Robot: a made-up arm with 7 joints. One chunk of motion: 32 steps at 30 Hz.
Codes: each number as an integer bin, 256 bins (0 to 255) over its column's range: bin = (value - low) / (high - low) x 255, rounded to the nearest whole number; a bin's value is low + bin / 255 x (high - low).
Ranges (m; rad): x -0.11..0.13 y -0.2..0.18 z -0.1..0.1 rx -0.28..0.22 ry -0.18..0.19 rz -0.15..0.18
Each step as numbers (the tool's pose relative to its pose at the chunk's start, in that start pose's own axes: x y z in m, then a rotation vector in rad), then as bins.
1 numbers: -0.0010 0.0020 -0.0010 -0.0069 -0.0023 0.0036
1 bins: 116 136 126 139 122 119
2 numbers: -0.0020 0.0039 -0.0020 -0.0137 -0.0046 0.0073
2 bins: 115 137 125 136 121 122
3 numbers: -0.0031 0.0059 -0.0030 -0.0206 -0.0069 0.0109
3 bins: 114 138 124 132 119 124
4 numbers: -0.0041 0.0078 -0.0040 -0.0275 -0.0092 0.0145
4 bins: 113 139 122 129 118 127
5 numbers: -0.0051 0.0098 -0.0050 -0.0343 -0.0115 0.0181
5 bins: 111 141 121 125 116 130
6 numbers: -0.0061 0.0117 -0.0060 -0.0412 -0.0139 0.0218
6 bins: 110 142 120 122 114 133
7 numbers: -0.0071 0.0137 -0.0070 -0.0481 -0.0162 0.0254
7 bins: 109 143 119 118 113 136
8 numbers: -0.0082 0.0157 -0.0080 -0.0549 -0.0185 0.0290
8 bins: 108 145 117 115 111 138
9 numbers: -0.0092 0.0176 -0.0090 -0.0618 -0.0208 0.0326
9 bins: 107 146 116 111 110 141
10 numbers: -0.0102 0.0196 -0.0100 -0.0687 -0.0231 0.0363
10 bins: 106 147 115 108 108 144
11 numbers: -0.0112 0.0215 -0.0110 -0.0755 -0.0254 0.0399
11 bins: 105 149 113 104 107 147
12 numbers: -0.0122 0.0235 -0.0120 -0.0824 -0.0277 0.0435
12 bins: 104 150 112 101 105 150
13 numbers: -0.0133 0.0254 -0.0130 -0.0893 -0.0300 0.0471
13 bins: 103 151 111 97 103 152
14 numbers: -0.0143 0.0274 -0.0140 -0.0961 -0.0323 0.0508
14 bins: 102 153 110 94 102 155
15 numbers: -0.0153 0.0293 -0.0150 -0.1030 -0.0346 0.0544
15 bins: 101 154 108 90 100 158
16 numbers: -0.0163 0.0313 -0.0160 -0.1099 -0.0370 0.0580
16 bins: 100 155 107 87 99 161
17 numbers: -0.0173 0.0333 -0.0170 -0.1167 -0.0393 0.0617
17 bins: 98 157 106 83 97 164
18 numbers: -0.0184 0.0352 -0.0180 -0.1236 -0.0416 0.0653
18 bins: 97 158 105 80 95 166
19 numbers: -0.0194 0.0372 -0.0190 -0.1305 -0.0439 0.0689
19 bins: 96 159 103 76 94 169
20 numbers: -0.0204 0.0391 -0.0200 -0.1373 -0.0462 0.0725
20 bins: 95 160 102 73 92 172
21 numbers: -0.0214 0.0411 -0.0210 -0.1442 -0.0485 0.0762
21 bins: 94 162 101 69 91 175
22 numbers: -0.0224 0.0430 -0.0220 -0.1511 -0.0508 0.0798
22 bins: 93 163 99 66 89 178
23 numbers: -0.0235 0.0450 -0.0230 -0.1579 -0.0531 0.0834
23 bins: 92 164 98 62 87 180
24 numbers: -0.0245 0.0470 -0.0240 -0.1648 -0.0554 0.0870
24 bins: 91 166 97 59 86 183
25 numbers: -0.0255 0.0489 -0.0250 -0.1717 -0.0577 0.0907
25 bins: 90 167 96 55 84 186
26 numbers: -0.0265 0.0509 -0.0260 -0.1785 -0.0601 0.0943
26 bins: 89 168 94 52 83 189
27 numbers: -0.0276 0.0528 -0.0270 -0.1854 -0.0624 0.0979
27 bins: 88 170 93 48 81 192
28 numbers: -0.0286 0.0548 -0.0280 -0.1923 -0.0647 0.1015
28 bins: 86 171 92 45 79 194
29 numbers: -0.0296 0.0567 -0.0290 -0.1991 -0.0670 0.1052
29 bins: 85 172 91 41 78 197
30 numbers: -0.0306 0.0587 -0.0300 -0.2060 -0.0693 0.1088
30 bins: 84 174 89 38 76 200
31 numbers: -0.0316 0.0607 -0.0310 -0.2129 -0.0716 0.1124
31 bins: 83 175 88 34 75 203
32 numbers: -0.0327 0.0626 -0.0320 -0.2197 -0.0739 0.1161
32 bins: 82 176 87 31 73 206
